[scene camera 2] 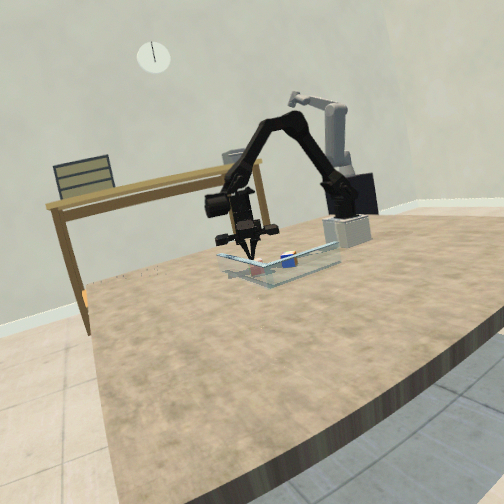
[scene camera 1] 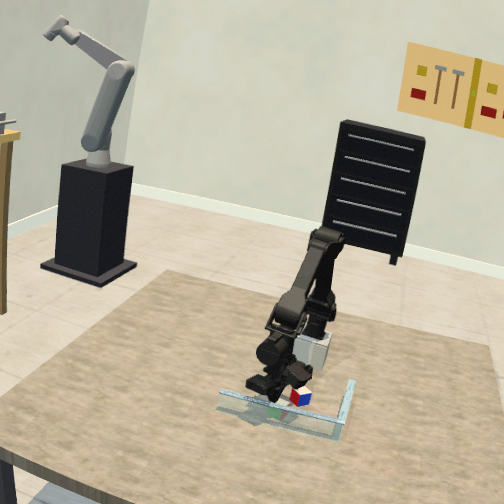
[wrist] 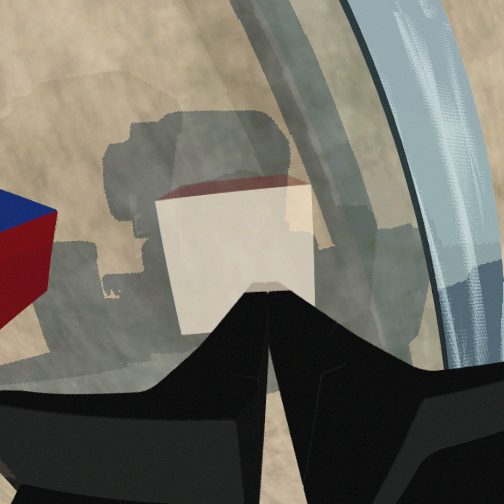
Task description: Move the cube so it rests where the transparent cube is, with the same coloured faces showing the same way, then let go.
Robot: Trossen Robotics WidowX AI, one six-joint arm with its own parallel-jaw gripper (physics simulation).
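The cube (scene camera 1: 300,396) has blue, red and white faces and rests on the table beside the glass frame; in the wrist view only its blue and red corner (wrist: 20,250) shows at the left edge. The transparent cube (wrist: 238,255) shows pale cream with a dark red top edge, directly ahead of my fingertips. My gripper (wrist: 268,300) is shut and empty, its tips just in front of the transparent cube. In scene camera 1 the gripper (scene camera 1: 268,382) hangs low, left of the cube. In scene camera 2 the gripper (scene camera 2: 248,243) is left of the cube (scene camera 2: 288,259).
A glass L-shaped frame (scene camera 1: 330,415) lies on the table around the cube area; its curved edge (wrist: 420,150) fills the right of the wrist view. The arm's white base block (scene camera 1: 315,352) stands behind. A second grey arm (scene camera 1: 95,150) and a black rack (scene camera 1: 375,190) stand off the table.
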